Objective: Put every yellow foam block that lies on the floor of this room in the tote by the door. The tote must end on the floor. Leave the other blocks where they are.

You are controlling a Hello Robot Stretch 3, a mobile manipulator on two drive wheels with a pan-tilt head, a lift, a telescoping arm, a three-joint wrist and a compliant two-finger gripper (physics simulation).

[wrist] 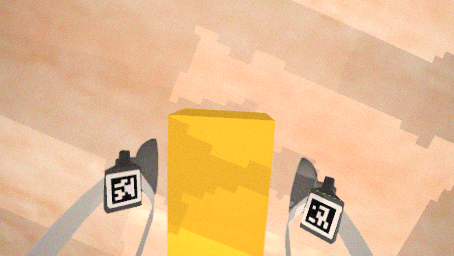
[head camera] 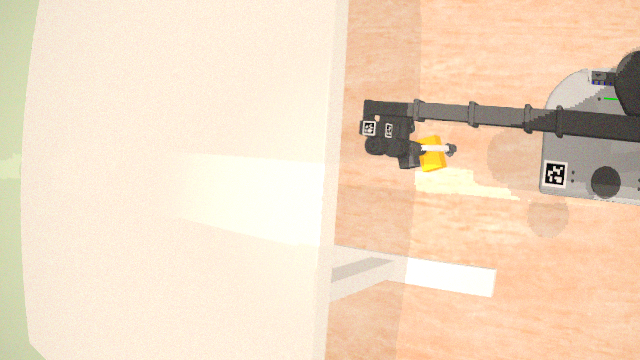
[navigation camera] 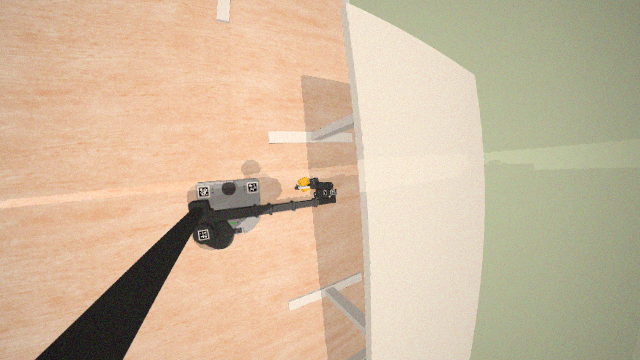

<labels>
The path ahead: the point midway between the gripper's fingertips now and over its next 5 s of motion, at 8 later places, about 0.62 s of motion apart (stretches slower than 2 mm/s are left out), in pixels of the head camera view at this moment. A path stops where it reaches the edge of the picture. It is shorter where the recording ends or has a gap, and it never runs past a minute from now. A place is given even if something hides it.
The gripper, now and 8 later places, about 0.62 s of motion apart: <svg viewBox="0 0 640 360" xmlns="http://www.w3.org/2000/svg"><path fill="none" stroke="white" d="M434 153L435 153L433 153L425 152L416 151L414 150L428 151L459 154L491 158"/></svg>
</labels>
